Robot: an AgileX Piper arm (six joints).
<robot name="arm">
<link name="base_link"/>
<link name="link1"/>
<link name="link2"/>
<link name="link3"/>
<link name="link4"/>
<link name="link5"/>
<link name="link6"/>
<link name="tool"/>
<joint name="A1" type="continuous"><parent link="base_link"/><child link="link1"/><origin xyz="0.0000 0.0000 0.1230"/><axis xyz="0 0 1"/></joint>
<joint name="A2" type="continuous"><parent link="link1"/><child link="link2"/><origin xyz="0.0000 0.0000 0.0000" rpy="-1.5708 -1.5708 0.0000"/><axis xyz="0 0 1"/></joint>
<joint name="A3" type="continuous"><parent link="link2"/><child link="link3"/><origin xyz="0.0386 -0.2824 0.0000" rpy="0.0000 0.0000 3.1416"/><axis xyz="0 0 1"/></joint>
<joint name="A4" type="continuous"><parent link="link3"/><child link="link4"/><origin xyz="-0.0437 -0.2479 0.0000" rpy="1.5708 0.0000 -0.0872"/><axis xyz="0 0 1"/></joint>
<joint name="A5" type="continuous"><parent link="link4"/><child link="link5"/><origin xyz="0.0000 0.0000 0.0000" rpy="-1.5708 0.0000 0.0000"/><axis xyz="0 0 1"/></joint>
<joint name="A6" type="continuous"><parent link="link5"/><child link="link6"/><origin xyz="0.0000 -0.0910 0.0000" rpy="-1.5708 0.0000 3.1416"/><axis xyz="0 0 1"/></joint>
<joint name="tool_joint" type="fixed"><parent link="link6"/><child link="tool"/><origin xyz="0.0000 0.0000 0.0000" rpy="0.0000 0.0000 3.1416"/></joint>
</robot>
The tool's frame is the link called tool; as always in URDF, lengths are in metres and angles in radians. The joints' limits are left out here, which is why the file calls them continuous.
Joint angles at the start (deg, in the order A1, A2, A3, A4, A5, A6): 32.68, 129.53, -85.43, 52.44, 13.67, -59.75
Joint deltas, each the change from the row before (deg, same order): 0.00, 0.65, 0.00, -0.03, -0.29, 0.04; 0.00, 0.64, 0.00, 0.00, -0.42, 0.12; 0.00, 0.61, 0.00, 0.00, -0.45, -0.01; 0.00, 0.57, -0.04, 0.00, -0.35, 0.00; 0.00, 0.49, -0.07, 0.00, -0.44, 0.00; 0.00, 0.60, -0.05, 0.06, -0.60, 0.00; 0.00, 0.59, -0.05, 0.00, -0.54, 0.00; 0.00, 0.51, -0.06, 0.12, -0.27, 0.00
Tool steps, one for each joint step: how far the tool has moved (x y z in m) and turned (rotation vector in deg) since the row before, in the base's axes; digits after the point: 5 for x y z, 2 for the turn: 0.00025, -0.00027, -0.00529, -0.38, 0.33, -0.19; 0.00039, -0.00036, -0.00514, -0.33, 0.27, -0.34; 0.00039, -0.00040, -0.00488, -0.38, 0.15, -0.26; 0.00036, -0.00028, -0.00441, -0.32, 0.17, -0.21; 0.00059, -0.00027, -0.00356, -0.28, 0.00, -0.26; 0.00066, -0.00044, -0.00449, -0.33, 0.01, -0.39; 0.00054, -0.00045, -0.00445, -0.36, 0.02, -0.31; 0.00022, -0.00023, -0.00385, -0.20, 0.21, -0.24
